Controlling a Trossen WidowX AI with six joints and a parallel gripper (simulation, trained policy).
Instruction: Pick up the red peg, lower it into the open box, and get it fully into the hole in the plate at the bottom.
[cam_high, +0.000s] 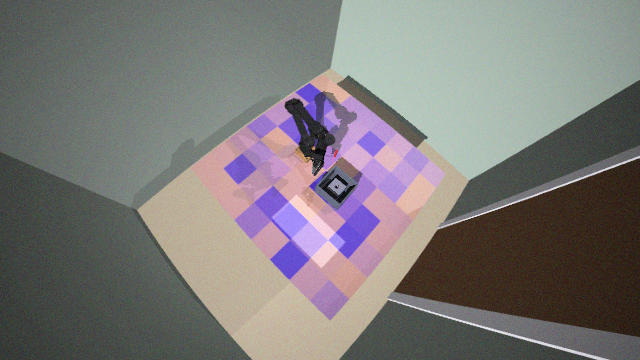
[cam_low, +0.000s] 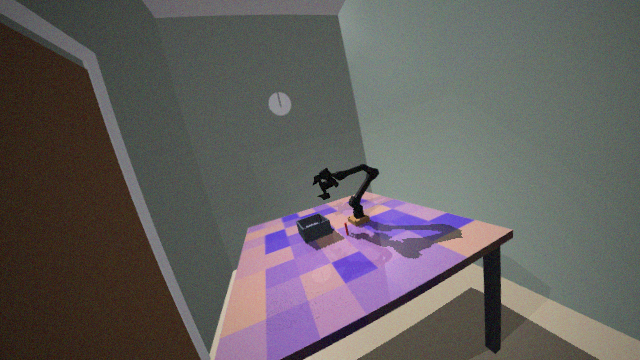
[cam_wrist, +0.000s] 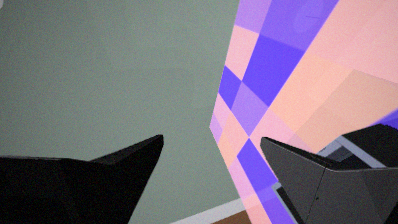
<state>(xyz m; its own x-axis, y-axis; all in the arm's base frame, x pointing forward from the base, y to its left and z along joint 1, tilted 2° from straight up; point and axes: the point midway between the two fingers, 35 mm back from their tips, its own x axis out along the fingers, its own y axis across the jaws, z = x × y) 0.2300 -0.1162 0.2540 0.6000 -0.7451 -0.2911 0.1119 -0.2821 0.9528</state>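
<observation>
My gripper tip is 290 mm to the right of the red peg, 230 mm above it and 110 mm past it. From my gripper tip the other things lie so: grey box (240 mm below, 140 mm to the left, 80 mm ahead); then plate (220 mm below, 140 mm to the left, 80 mm ahead).
</observation>
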